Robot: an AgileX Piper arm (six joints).
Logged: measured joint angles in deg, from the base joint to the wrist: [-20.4, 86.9, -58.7, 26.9, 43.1, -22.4]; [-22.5, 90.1, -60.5, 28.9, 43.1, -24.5]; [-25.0, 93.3, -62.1, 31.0, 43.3, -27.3]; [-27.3, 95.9, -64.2, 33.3, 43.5, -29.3]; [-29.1, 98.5, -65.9, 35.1, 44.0, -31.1]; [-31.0, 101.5, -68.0, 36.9, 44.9, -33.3]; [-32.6, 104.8, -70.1, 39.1, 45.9, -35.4]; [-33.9, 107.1, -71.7, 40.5, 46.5, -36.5]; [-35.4, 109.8, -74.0, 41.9, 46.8, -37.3]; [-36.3, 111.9, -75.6, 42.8, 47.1, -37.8]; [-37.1, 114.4, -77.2, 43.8, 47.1, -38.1]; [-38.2, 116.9, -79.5, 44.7, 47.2, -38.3]
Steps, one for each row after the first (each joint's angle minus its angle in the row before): [-2.1, 3.2, -1.8, 2.0, 0.0, -2.1]; [-2.5, 3.2, -1.6, 2.1, 0.2, -2.8]; [-2.3, 2.6, -2.1, 2.3, 0.2, -2.0]; [-1.8, 2.6, -1.7, 1.8, 0.5, -1.8]; [-1.9, 3.0, -2.1, 1.8, 0.9, -2.2]; [-1.6, 3.3, -2.1, 2.2, 1.0, -2.1]; [-1.3, 2.3, -1.6, 1.4, 0.6, -1.1]; [-1.5, 2.7, -2.3, 1.4, 0.3, -0.8]; [-0.9, 2.1, -1.6, 0.9, 0.3, -0.5]; [-0.8, 2.5, -1.6, 1.0, 0.0, -0.3]; [-1.1, 2.5, -2.3, 0.9, 0.1, -0.2]
